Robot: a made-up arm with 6 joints. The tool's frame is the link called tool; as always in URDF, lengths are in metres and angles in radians. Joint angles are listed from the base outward.
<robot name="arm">
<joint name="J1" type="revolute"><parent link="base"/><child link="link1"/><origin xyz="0 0 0.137"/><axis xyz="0 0 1"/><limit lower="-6.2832" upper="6.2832"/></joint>
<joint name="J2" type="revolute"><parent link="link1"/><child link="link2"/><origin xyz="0 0.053 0"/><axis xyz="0 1 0"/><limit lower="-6.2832" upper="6.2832"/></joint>
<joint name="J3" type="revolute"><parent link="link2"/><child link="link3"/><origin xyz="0 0 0.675"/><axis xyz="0 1 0"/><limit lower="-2.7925" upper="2.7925"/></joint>
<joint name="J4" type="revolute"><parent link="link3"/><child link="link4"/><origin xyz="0 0 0.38"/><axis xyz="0 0 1"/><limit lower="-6.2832" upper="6.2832"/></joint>
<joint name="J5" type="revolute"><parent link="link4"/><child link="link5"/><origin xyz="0 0 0"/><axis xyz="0 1 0"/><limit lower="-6.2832" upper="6.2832"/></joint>
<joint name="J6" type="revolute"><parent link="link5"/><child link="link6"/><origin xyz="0 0 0.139"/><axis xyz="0 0 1"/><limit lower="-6.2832" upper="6.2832"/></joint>
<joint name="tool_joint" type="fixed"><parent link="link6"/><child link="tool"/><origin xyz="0 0 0"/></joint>
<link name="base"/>
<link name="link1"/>
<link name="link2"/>
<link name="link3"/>
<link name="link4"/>
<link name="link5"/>
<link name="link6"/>
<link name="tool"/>
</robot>
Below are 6 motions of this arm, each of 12 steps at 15 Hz.
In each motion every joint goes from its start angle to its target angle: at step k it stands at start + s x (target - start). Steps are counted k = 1, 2, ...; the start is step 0. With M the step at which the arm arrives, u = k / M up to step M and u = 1 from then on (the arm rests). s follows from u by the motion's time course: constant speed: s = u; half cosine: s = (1 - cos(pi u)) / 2; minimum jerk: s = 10 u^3 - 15 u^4 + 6 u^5.
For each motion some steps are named. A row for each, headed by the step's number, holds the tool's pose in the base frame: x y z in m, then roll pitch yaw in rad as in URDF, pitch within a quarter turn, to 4 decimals.
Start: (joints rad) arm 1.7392 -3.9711 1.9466 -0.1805 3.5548 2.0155
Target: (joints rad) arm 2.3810 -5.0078 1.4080 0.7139 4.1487 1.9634
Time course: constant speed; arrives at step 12
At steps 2, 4, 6, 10, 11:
2: -0.1668 0.3875 -0.4477 1.3436 -0.4500 -2.7503
4: -0.2420 0.4848 -0.3883 1.1783 -0.3319 -2.6975
6: -0.3322 0.5620 -0.3004 1.0078 -0.2724 -2.6857
10: -0.5247 0.6276 -0.0513 0.6679 -0.3665 -2.6811
11: -0.5680 0.6232 0.0222 0.5876 -0.4321 -2.6644

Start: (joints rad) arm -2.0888 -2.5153 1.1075 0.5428 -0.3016 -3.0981
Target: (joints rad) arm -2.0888 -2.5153 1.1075 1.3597 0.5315 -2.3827
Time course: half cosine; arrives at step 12
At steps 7, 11, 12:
7: 0.5159 0.7441 -0.3113 1.3021 -0.0223 2.4288
11: 0.5436 0.7115 -0.3135 1.2612 -0.6087 2.2833
12: 0.5448 0.7098 -0.3142 1.2617 -0.6364 2.2747

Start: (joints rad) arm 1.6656 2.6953 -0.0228 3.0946 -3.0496 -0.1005
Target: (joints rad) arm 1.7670 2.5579 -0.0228 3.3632 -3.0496 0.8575
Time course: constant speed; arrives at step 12
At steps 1, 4, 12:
1: -0.0935 0.3911 -0.6886 0.0002 0.5725 -1.4630
4: -0.1078 0.4164 -0.6745 0.1251 0.5954 -1.2285
12: -0.1521 0.4790 -0.6318 0.4743 0.5310 -0.6139

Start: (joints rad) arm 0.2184 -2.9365 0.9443 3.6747 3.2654 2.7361
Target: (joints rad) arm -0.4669 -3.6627 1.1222 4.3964 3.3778 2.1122
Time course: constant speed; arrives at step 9
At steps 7, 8, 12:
7: 0.0873 0.0546 -0.6690 -0.5404 -0.3784 -2.1239
8: 0.1495 0.0265 -0.6591 -0.4244 -0.4470 -2.3574
12: 0.2067 -0.0102 -0.6446 -0.2971 -0.4916 -2.6070

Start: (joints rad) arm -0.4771 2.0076 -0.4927 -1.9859 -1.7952 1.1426
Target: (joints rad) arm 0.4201 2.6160 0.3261 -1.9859 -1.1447 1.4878
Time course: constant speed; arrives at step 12
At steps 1, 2, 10, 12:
1: 0.9427 -0.2073 -0.2568 -2.5944 1.1018 -1.1620
2: 0.9358 -0.1286 -0.3296 -2.8409 1.1696 -1.3713
10: 0.4615 0.3084 -0.8157 2.1095 0.5199 -2.3402
12: 0.2738 0.3072 -0.8858 2.0873 0.2547 -2.2573

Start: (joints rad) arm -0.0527 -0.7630 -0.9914 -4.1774 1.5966 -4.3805
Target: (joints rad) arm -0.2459 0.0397 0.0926 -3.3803 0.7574 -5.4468
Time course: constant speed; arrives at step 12
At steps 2, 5, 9, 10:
2: -0.7843 0.2288 0.6496 2.6526 0.8310 -2.0373
5: -0.6625 0.2283 0.9086 2.1238 0.6591 -2.0826
9: -0.3318 0.1700 1.2015 1.2190 0.5863 -2.3419
10: -0.2223 0.1428 1.2497 0.9731 0.5441 -2.4530

